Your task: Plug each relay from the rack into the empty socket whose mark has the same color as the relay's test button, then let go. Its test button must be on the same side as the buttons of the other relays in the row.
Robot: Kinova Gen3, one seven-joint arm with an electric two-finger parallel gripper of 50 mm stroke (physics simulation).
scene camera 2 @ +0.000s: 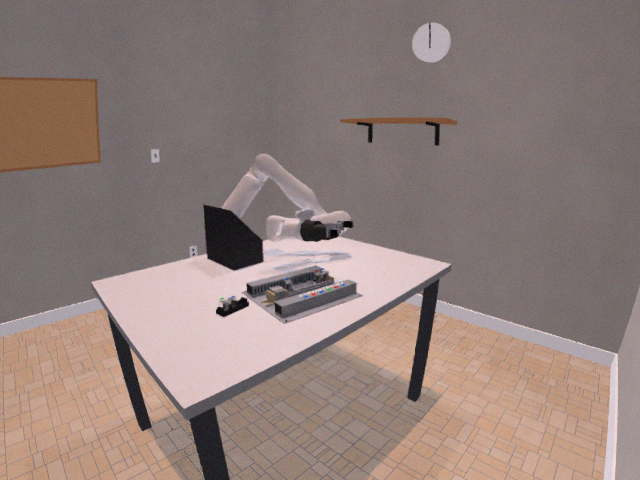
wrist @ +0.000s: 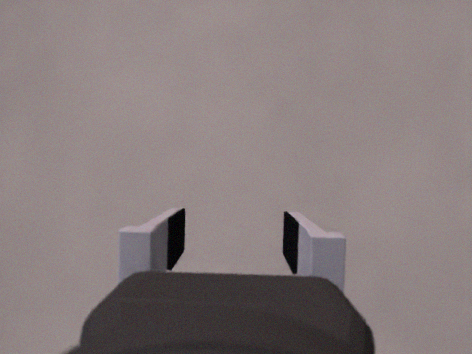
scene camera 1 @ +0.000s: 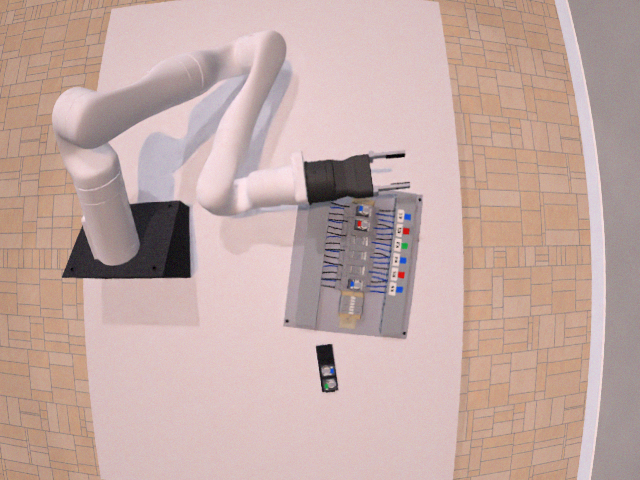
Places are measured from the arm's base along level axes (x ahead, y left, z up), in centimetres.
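Pixels of known places: gripper, fingertip midpoint: (scene camera 2: 348, 225) (wrist: 234, 231) (scene camera 1: 407, 169); arm's base, origin of the base link: (scene camera 2: 227, 217) (scene camera 1: 118, 248).
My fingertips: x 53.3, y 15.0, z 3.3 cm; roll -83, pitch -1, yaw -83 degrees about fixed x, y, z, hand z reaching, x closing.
For each thing: its top centre in the pictures, then the offset to it from my fingertips. Level surfaces: height alone.
- red-button relay, middle of its top: (scene camera 1: 363, 223) (scene camera 2: 317, 271) dx -5.9, dy -8.2, dz -15.8 cm
- green mark, middle of its top: (scene camera 1: 404, 245) dx +3.3, dy -12.3, dz -18.4 cm
- blue mark, middle of its top: (scene camera 1: 403, 260) dx +2.9, dy -15.3, dz -18.4 cm
- red mark, middle of its top: (scene camera 1: 401, 275) dx +2.6, dy -18.3, dz -18.4 cm
- black rack, middle of its top: (scene camera 1: 327, 369) (scene camera 2: 232, 303) dx -12.3, dy -38.8, dz -20.4 cm
- green-button relay, middle of its top: (scene camera 1: 330, 385) (scene camera 2: 223, 298) dx -11.8, dy -41.9, dz -17.9 cm
- tan-ended block, middle of its top: (scene camera 1: 352, 303) dx -7.6, dy -24.3, dz -18.0 cm
- table, its level: dz -22.7 cm
My gripper (scene camera 1: 406, 169) (scene camera 2: 341, 229) (wrist: 234, 231) is open and empty, held level above the table by the board's upper end in scene camera 1. In that view, the row holds a blue-button relay (scene camera 1: 363, 209), a red-button relay (scene camera 1: 361, 224) and, lower, another blue-button relay (scene camera 1: 355, 284), buttons on the left. Empty sockets (scene camera 1: 359, 240) (scene camera 1: 357, 255) (scene camera 1: 356, 269) lie between, beside a green mark (scene camera 1: 404, 245), a blue mark (scene camera 1: 402, 260) and a red mark (scene camera 1: 401, 274). The black rack (scene camera 1: 324, 353) holds a blue-button relay (scene camera 1: 328, 370), button right, and a green-button relay (scene camera 1: 329, 383), button left.
The grey board (scene camera 1: 302, 310) (scene camera 2: 285, 319) has raised wire ducts (scene camera 1: 306, 258) (scene camera 1: 391, 315) along both sides of the row. A tan-ended block (scene camera 1: 351, 304) sits below the row. The black robot base (scene camera 1: 178, 242) (scene camera 2: 232, 242) stands on the table (scene camera 1: 206, 413) (scene camera 2: 170, 351).
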